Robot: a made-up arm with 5 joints.
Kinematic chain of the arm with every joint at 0, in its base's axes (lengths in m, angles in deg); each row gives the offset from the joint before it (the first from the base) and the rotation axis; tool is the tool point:
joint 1: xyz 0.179 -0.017 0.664 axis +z
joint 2: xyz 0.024 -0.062 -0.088 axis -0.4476 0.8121 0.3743
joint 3: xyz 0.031 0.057 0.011 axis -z
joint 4: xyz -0.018 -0.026 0 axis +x
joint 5: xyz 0.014 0 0.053 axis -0.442 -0.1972 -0.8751
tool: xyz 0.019 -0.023 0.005
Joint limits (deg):
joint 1: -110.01..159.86
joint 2: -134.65..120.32
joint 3: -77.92..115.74
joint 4: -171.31..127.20
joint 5: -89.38..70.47
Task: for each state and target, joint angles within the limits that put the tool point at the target. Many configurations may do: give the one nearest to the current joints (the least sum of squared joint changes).
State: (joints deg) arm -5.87 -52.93 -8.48 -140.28 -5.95
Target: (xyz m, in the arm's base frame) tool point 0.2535 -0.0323 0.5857
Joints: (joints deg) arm -26.24 -27.79 -25.38 -146.47 5.84
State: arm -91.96 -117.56 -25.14 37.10 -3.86
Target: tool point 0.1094 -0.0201 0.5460
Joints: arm -81.97 -121.87 30.99 42.98 2.49
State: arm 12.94 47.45 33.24 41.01 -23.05
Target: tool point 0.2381 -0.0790 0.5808
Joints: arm -6.15 67.85 27.57 51.51 -29.65
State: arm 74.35 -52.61 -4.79 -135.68 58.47
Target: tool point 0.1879 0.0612 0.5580
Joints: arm 80.38 -34.99 -0.81 -171.27 59.18
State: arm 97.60 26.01 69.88 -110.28 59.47
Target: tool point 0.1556 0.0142 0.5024
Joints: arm 97.31 47.39 68.03 -125.89 63.63
